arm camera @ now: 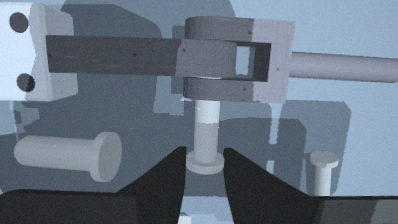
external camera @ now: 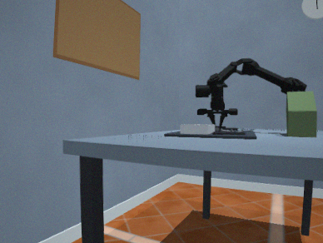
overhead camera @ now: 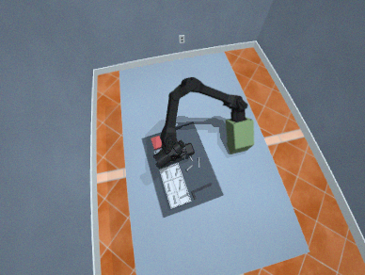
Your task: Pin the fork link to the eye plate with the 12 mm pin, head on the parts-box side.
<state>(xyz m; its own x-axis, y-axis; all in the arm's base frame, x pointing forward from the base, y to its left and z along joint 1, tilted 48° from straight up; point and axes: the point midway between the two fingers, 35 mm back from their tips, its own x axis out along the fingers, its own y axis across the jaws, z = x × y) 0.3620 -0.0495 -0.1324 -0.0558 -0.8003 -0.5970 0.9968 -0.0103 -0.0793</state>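
Right now my hand is 20 mm short of the eye plate, 50 mm to the left of it and 30 mm above it. Round my hand: thick headed pin: 70 mm ahead, 30 mm below; then dark mat: 50 mm to the left, 50 mm below; then thin headed pin: 70 mm behind, 20 mm to the left, 40 mm below.
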